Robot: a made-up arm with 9 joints. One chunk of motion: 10 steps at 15 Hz.
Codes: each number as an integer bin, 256 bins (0 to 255) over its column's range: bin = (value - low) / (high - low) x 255, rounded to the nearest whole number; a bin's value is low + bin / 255 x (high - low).
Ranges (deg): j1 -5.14..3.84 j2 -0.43..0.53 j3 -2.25..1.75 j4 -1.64..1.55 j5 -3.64..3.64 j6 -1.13..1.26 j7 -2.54..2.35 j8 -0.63..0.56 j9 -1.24..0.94
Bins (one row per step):
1: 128 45 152 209 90 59 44 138 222
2: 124 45 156 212 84 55 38 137 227
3: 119 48 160 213 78 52 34 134 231
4: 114 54 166 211 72 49 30 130 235
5: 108 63 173 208 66 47 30 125 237
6: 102 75 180 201 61 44 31 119 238
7: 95 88 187 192 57 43 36 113 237
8: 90 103 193 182 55 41 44 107 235
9: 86 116 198 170 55 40 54 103 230
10: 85 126 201 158 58 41 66 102 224
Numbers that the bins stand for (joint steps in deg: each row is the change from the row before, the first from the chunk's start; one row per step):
1: -0.632 -0.261 0.134 0.975 -1.071 -0.577 -1.696 0.014 0.658
2: -0.773 -0.261 0.197 1.012 -1.242 -0.615 -1.811 0.009 0.701
3: -0.949 -0.249 0.260 1.025 -1.413 -0.643 -1.888 -0.005 0.735
4: -1.125 -0.227 0.354 1.000 -1.584 -0.671 -1.965 -0.023 0.769
5: -1.337 -0.193 0.464 0.962 -1.756 -0.689 -1.965 -0.047 0.786
6: -1.548 -0.148 0.574 0.874 -1.899 -0.718 -1.946 -0.075 0.795
7: -1.795 -0.099 0.683 0.762 -2.013 -0.727 -1.850 -0.103 0.786
8: -1.971 -0.042 0.777 0.637 -2.070 -0.746 -1.696 -0.131 0.769
9: -2.111 0.007 0.856 0.487 -2.070 -0.755 -1.504 -0.149 0.726
10: -2.147 0.044 0.903 0.337 -1.984 -0.746 -1.274 -0.154 0.675

